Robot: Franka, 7 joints.
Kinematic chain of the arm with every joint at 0, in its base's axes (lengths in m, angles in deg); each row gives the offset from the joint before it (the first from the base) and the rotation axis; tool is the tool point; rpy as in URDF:
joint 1: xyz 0 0 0.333 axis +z
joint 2: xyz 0 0 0 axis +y
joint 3: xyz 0 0 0.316 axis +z
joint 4: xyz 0.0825 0 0 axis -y
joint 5: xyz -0.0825 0 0.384 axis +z
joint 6: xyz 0 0 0 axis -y
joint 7: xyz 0.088 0 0 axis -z
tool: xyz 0 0 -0.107 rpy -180 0 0
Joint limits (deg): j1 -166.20..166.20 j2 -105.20..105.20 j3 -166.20..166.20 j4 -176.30..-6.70 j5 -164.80..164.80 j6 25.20..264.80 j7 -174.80..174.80
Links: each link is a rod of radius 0.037 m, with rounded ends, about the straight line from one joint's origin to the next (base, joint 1, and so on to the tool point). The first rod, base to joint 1, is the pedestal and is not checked.
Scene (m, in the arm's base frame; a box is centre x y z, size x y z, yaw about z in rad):
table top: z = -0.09
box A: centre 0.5 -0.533 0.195 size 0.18 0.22 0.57 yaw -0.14
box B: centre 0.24 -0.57 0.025 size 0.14 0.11 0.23 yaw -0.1
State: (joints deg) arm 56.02 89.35 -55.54 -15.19 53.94 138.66 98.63
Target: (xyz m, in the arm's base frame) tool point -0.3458 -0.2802 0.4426
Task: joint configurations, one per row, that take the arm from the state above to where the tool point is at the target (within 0.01 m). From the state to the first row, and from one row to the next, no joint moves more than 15 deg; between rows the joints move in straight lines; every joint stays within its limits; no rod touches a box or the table.
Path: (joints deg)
1: 43.84 87.79 -67.30 -26.04 52.23 139.96 98.63
2: 31.66 86.23 -79.06 -36.90 50.51 141.27 98.63
3: 19.47 84.66 -90.82 -47.75 48.80 142.57 98.63
4: 7.29 83.10 -102.58 -58.61 47.09 143.88 98.63
5: -4.89 81.54 -114.35 -69.46 45.38 145.18 98.63
6: -11.68 79.36 -113.41 -83.90 45.65 141.98 98.63
7: -18.46 77.18 -112.48 -98.34 45.93 138.78 98.63
8: -25.25 75.00 -111.55 -112.78 46.20 135.58 98.63
9: -32.03 72.83 -110.62 -127.22 46.47 132.37 98.63
10: -38.82 70.65 -109.68 -141.66 46.75 129.17 98.63

